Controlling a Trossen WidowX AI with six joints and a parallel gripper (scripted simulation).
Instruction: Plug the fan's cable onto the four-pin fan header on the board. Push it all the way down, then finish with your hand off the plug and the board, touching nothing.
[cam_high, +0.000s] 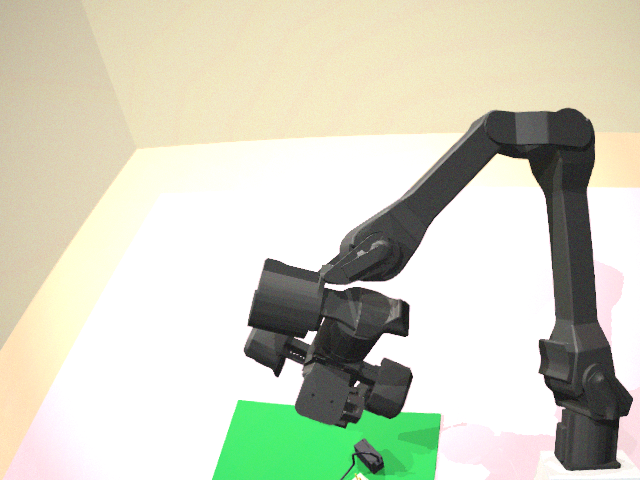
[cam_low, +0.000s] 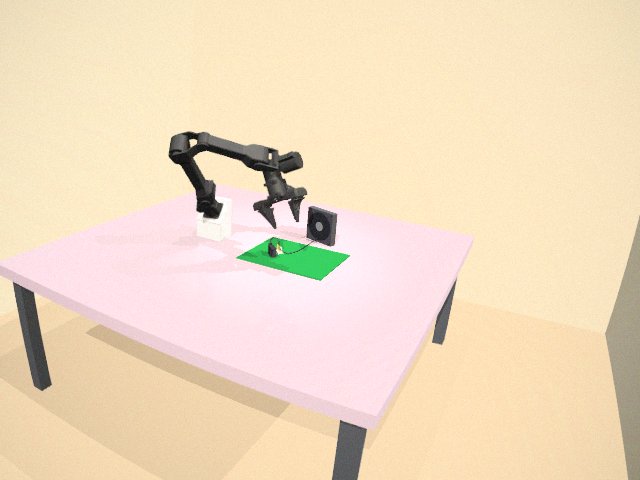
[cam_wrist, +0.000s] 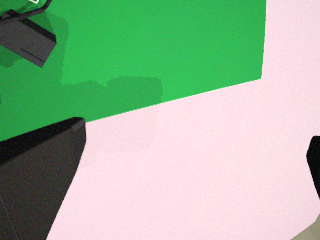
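The dark fan plug is 6 cm behind my gripper tip, 4 cm to the left of it and 11 cm below it. Also, from my gripper tip: black fan 2 cm ahead, 25 cm to the left, 7 cm below; then pale fan header 6 cm behind, 7 cm to the left, 13 cm below; then green board 1 cm ahead, 7 cm to the left, 14 cm below.
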